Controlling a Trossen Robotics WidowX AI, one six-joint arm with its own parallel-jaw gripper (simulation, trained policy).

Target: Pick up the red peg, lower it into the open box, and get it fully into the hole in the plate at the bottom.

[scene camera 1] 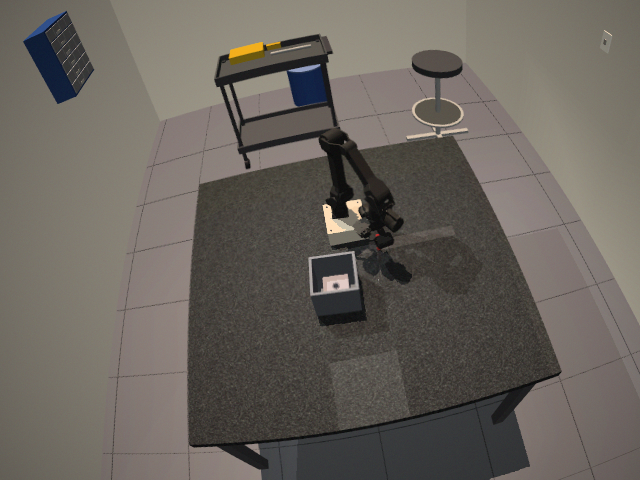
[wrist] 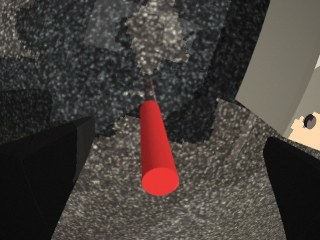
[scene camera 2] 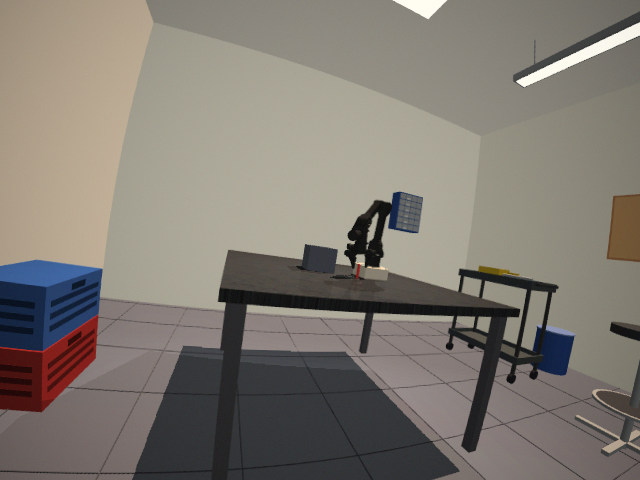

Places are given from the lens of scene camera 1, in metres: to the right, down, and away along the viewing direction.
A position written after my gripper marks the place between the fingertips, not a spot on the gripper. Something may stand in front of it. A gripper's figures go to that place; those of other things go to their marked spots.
my gripper (scene camera 1: 374,237): 0.20, -0.01, 1.66
grey box (scene camera 1: 348,300): 0.10, 0.20, 1.48
